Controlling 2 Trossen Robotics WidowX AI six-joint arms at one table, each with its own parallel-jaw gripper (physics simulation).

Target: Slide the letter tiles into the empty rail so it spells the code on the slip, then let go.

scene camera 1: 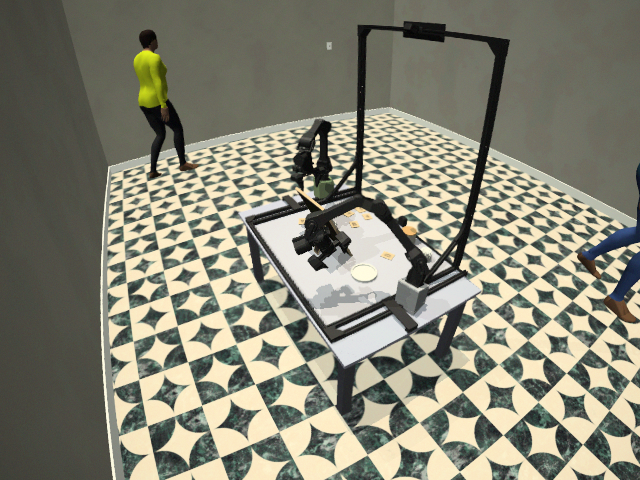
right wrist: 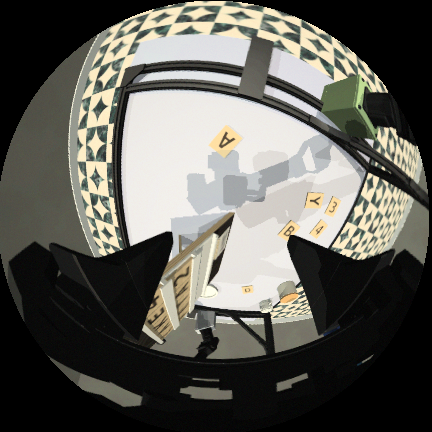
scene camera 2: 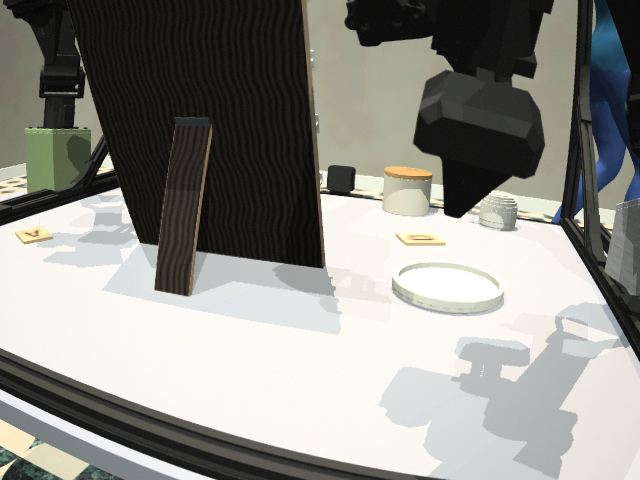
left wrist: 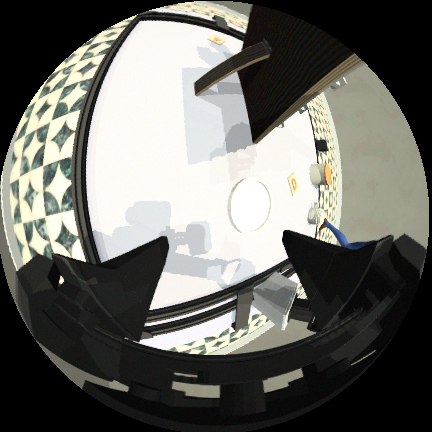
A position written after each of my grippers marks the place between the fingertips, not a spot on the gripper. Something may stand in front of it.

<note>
My left gripper (scene camera 2: 457, 172) is open and holds nothing. My right gripper (scene camera 2: 71, 66) is open, with nothing in its grasp. I also see a lidded jar (scene camera 2: 407, 191) and a ribbed white pot (scene camera 2: 498, 211).
My left gripper also shows in the left wrist view (left wrist: 226, 239). My right gripper shows as well in the right wrist view (right wrist: 232, 239).
</note>
